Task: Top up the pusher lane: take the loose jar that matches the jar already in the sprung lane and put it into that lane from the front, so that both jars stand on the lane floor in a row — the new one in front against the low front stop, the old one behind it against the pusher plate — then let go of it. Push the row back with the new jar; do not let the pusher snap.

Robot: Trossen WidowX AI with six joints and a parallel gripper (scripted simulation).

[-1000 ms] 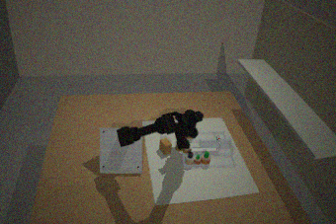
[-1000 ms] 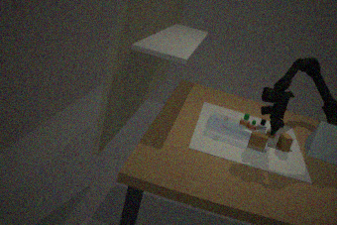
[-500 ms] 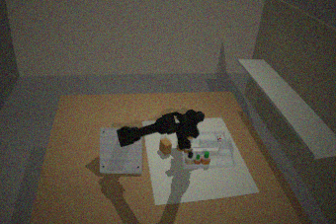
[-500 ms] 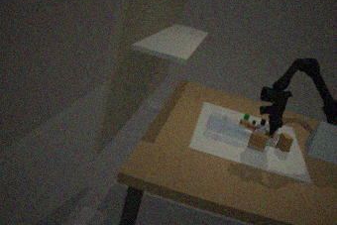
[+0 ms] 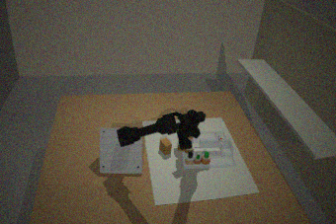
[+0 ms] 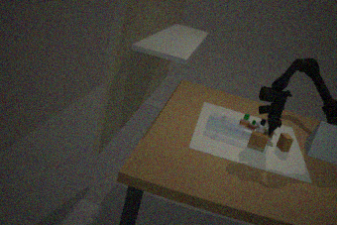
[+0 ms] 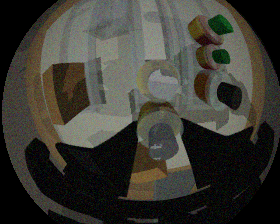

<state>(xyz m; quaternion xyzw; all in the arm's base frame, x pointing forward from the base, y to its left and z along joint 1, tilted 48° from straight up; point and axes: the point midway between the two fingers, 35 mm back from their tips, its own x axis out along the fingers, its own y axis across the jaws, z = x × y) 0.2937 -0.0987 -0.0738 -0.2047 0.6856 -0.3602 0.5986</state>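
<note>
Right now the lane is 180 mm ahead of my gripper tip, 10 mm to the right of it and 30 mm below it.
</note>
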